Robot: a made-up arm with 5 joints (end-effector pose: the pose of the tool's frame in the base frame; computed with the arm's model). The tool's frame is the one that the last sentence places.
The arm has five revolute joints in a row. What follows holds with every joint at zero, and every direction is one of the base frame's. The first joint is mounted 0.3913 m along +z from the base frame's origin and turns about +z. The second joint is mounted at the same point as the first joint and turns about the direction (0, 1, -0.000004). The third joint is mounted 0.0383 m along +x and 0.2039 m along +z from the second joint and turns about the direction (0, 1, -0.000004). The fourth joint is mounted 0.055 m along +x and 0.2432 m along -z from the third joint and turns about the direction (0, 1, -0.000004). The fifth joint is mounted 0.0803 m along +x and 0.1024 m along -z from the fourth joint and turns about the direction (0, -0.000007, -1). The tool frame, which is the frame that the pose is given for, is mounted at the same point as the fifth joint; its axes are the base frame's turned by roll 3.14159, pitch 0 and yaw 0 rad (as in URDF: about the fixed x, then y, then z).
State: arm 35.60 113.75 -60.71 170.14 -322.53
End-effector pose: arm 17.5 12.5 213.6 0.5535 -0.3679 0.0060 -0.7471
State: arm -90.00 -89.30 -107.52 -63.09 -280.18
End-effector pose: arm 0.0 441.3 587.9 0.0680 -0.0570 0.6397 0.7635
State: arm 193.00 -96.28 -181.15 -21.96 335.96
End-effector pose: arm 478.1 110.4 200.9 0.5023 -0.2742 0.8186 -0.0485
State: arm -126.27 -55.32 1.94 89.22 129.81
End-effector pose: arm -51.6 -70.4 307.9 0.0095 -0.5863 -0.7494 -0.3075
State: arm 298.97 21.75 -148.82 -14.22 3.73
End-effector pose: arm 132.4 -239.2 887.1 0.4524 0.2799 -0.1775 0.8280
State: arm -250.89 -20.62 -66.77 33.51 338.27
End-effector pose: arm -111.2 320.8 644.0 0.3130 -0.3708 -0.8107 -0.3276
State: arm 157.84 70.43 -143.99 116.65 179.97
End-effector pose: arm -409.8 166.9 277.8 0.0707 0.9128 -0.1785 0.3604
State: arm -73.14 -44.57 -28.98 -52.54 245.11
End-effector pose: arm 48.9 -161.2 672.5 0.8892 0.4235 0.1615 -0.0624
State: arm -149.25 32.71 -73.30 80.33 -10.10
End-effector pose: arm -291.1 -173.2 263.2 0.3344 -0.3282 0.8813 0.0609
